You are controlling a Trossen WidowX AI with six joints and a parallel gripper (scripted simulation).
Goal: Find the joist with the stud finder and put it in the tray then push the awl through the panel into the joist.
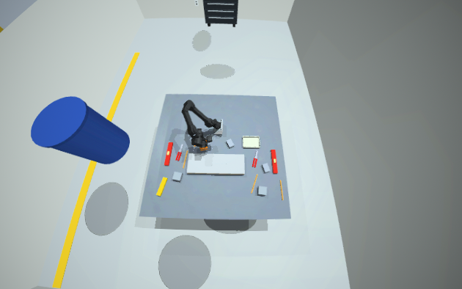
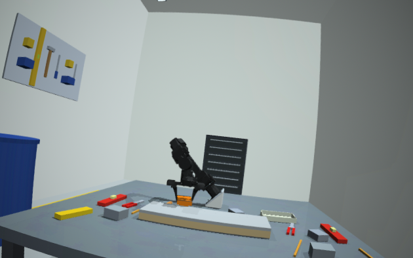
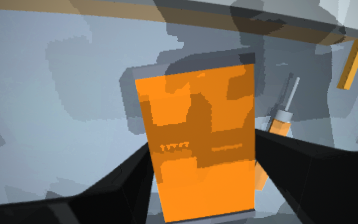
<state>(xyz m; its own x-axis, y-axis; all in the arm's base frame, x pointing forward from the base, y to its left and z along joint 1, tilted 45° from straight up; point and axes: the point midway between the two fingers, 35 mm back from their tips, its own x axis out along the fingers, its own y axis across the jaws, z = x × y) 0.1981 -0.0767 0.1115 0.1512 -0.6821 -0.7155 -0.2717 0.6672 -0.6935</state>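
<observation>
The awl is 10 mm ahead of my gripper tip, 90 mm to the right of it and 30 mm below it. From my gripper tip the other things lie so: tray: 70 mm behind, 470 mm to the left, 20 mm below; orange stud finder: 10 mm ahead, 30 mm below; yellow bar: 410 mm ahead, 330 mm to the right, 30 mm below.
</observation>
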